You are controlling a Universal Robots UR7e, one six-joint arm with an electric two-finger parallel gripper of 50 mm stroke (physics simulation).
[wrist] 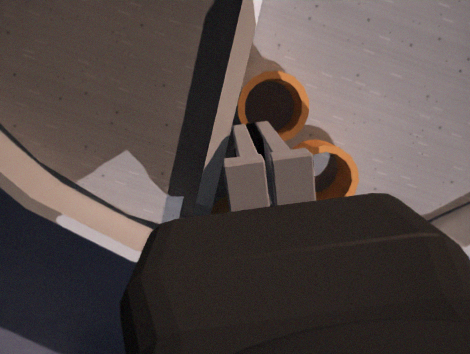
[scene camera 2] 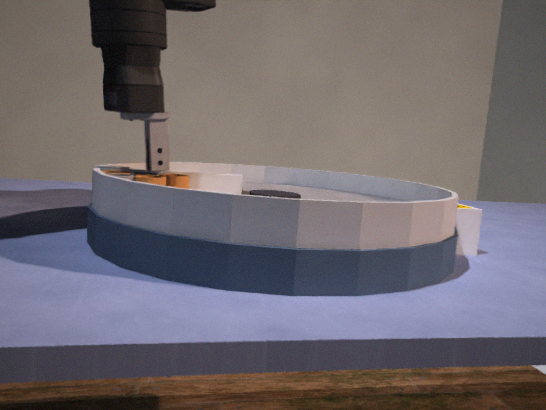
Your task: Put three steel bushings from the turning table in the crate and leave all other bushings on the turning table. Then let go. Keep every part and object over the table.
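Frame: origin at the arm's base, x up, y left, z back, level; millimetres.
Seen in the pictures: gripper, fingertip midpoint: (wrist: 252,147) (scene camera 2: 158,170).
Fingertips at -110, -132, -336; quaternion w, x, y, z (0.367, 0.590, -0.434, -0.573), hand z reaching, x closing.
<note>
Offsets run from my fingertips to a thing's top centre, as dx, dy, dz. "*": to the spot under its first point.
My gripper (scene camera 2: 157,170) (wrist: 252,147) is shut with nothing between the fingers. It points down inside the turning table (scene camera 2: 265,222) (wrist: 60,182), low among the bushings beside a pale divider wall (scene camera 2: 220,183) (wrist: 229,105). In the wrist view, an orange bushing @(-4, -5, -19) (wrist: 276,75) stands upright just beyond the fingertips, close to the divider. Another orange bushing @(-4, -36, +8) (wrist: 352,172) is right of the fingers, partly hidden by them. A sliver of orange @(-4, -4, +45) (wrist: 220,206) shows left of the fingers. Orange bushings @(* -7, -52, +8) (scene camera 2: 150,180) also show over the rim in the scene view. Steel bushings cannot be made out; the gripper hides part of the group.
The turning table has a raised rim all round and a dark disc @(* -22, -1, -138) (scene camera 2: 275,194) near its middle. A white box-like object with yellow on top (scene camera 2: 469,230) stands behind its right side; I cannot tell if it is the crate. The blue table's front edge (scene camera 2: 265,356) runs across the foreground.
</note>
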